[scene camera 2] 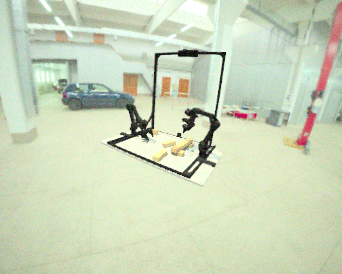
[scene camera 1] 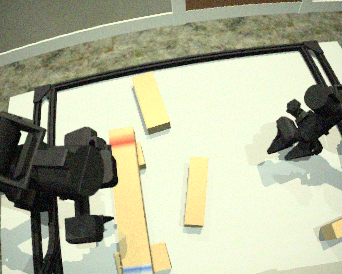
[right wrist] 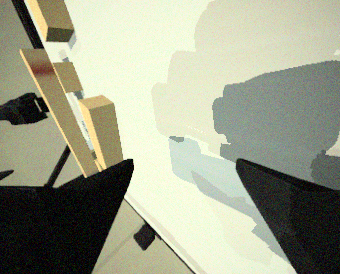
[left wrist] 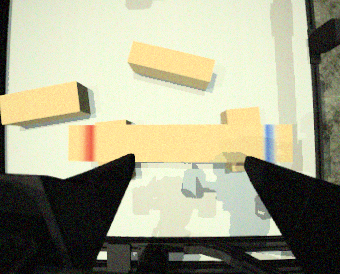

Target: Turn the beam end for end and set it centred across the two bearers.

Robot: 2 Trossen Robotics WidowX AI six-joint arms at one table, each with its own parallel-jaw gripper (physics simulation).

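Where they show: left gripper, between the fingertips: (scene camera 2: 185, 132) (scene camera 1: 109, 194) (left wrist: 189, 160); right gripper, between the fingertips: (scene camera 2: 151, 138) (scene camera 1: 276, 156) (right wrist: 184, 163); left arm's base, origin of its link: (scene camera 2: 202, 156) (scene camera 1: 42, 200) (left wrist: 153, 260); right arm's base, origin of its link: (scene camera 2: 133, 134).
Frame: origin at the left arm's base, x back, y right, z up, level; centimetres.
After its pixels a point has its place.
Note:
The long beam (scene camera 1: 131, 200) {x -25.6, y 5.0, z 5.7 cm} (scene camera 2: 182, 146) {x -21.8, y -1.3, z 4.7 cm} (left wrist: 175, 143) {x -24.7, y 5.2, z 5.7 cm} (right wrist: 57, 107) {x -28.0, y -1.8, z 4.4 cm} lies flat across two short bearers. In scene camera 1 its red band is at the top end and its blue band at the bottom end. One bearer (scene camera 1: 141, 156) {x -29.0, y -6.7, z 1.9 cm} (right wrist: 67, 77) {x -29.3, y -7.8, z 0.3 cm} is under the red end, the other bearer (scene camera 1: 161, 257) {x -29.7, y 18.7, z 1.9 cm} (left wrist: 241, 117) {x -29.3, y 18.1, z 1.9 cm} under the blue end. Both ends overhang by roughly similar amounts in the left wrist view. My left gripper (scene camera 2: 186, 129) {x -23.7, y 6.2, z 17.9 cm} (left wrist: 189, 160) {x -23.7, y 6.2, z 17.9 cm} is open and empty, above and beside the beam. My right gripper (scene camera 1: 278, 155) {x -63.1, y 0.3, z 1.3 cm} (right wrist: 184, 163) {x -63.1, y 0.3, z 1.3 cm} is open and empty, far from the beam.
One loose block (scene camera 1: 151, 102) {x -33.9, y -21.8, z 1.9 cm} (left wrist: 45, 102) {x -33.7, y -21.6, z 1.9 cm} (right wrist: 52, 20) {x -37.7, y -15.8, z 0.9 cm} lies beyond the red end. Another block (scene camera 1: 196, 192) {x -40.5, y 5.2, z 2.5 cm} (left wrist: 170, 65) {x -39.8, y 4.6, z 2.5 cm} (right wrist: 100, 130) {x -43.9, y 1.6, z 1.5 cm} lies parallel-ish beside the beam. A third block (scene camera 1: 332, 230) {x -70.8, y 22.8, z 3.6 cm} shows at the right edge of scene camera 1. A black rail (scene camera 1: 180, 61) {x -44.9, y -36.2, z 0.0 cm} borders the table.

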